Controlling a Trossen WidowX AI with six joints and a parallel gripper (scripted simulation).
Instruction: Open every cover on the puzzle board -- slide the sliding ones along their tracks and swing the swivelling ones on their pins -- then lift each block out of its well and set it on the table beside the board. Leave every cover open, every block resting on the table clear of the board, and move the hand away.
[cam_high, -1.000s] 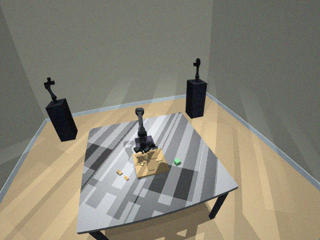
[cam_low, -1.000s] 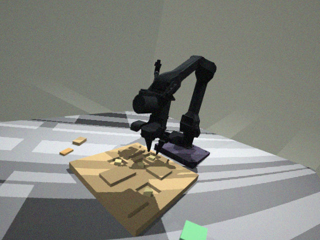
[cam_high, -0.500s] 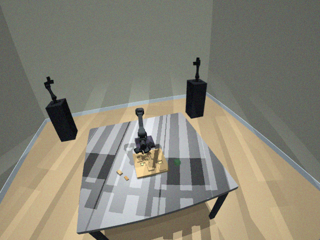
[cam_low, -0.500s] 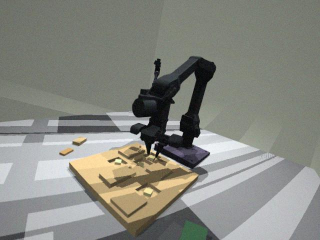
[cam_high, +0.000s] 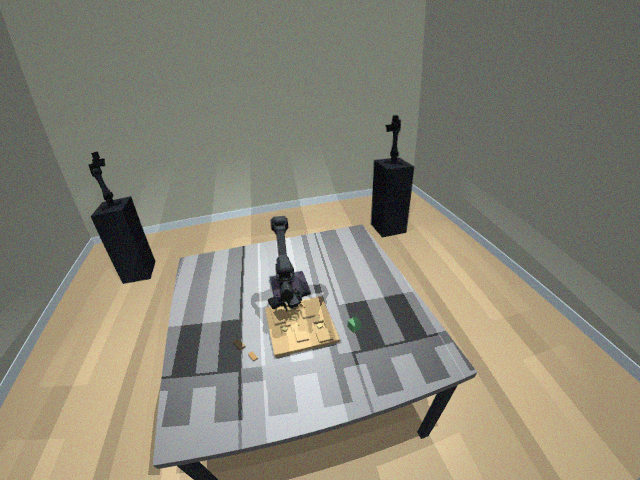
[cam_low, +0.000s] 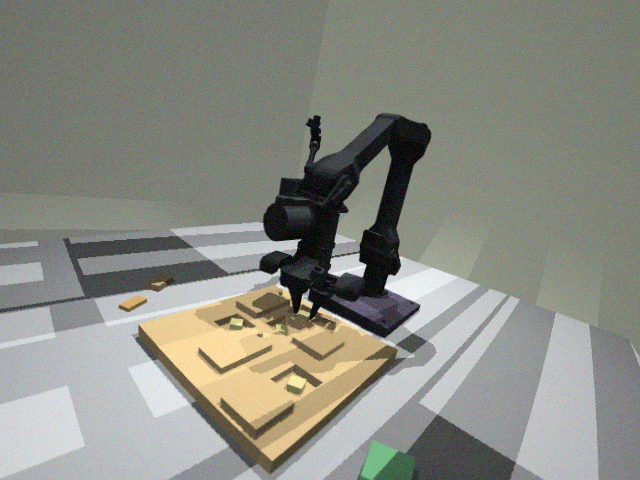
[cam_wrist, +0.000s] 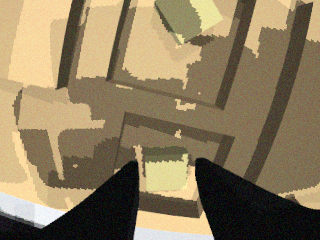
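Now: gripper tip 20 cm short of the green cube, 27 cm to the right of it and 1 cm below it.
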